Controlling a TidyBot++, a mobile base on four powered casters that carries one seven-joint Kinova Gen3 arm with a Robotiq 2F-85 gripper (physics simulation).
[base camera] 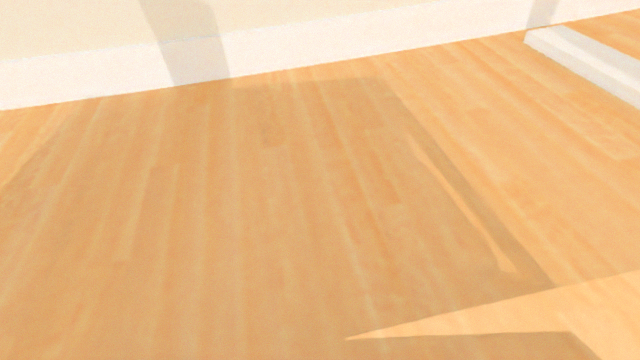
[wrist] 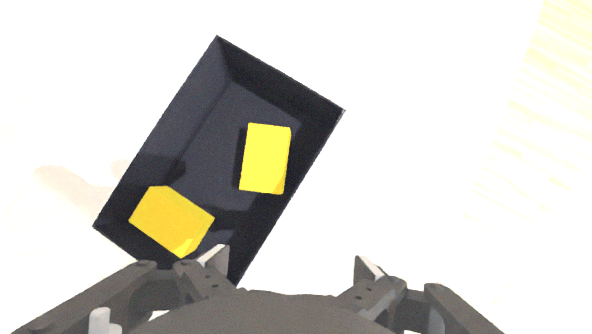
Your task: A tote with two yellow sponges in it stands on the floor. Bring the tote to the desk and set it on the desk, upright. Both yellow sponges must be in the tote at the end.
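Places are measured from the arm's base along level axes (x ahead, y left, z up), in millimetres.
Pixels of known places: gripper, fingertip midpoint: [wrist: 290,264].
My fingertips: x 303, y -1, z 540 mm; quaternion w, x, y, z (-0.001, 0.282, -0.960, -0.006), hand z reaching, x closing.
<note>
Ahead of a thing's pixels: the offset from my fingertips to its top centre. Level surfaces: height alone.
The dark tote {dx +123, dy +1, dz -117 mm} [wrist: 185,115] stands upright on a bright white surface, which looks like the desk top, in the wrist view. It lies turned at a slant, left of the middle. One yellow sponge {dx +92, dy -46, dz -169 mm} [wrist: 265,157] lies inside near its right wall. The other yellow sponge {dx +154, dy +119, dz -169 mm} [wrist: 171,220] lies inside at the near left end. My gripper [wrist: 290,264] is open with nothing between its fingers. It is above the tote's near right side, and the left finger covers part of the near end. The tote and sponges do not show in the base view.
The base view shows the wooden floor {dz -937 mm} [base camera: 280,225] with broad shadows, a wall with a white baseboard [base camera: 300,42], and a raised white bar [base camera: 590,57] at the upper right. Pale yellow streaked flooring [wrist: 560,75] shows beyond the white surface's right edge in the wrist view.
</note>
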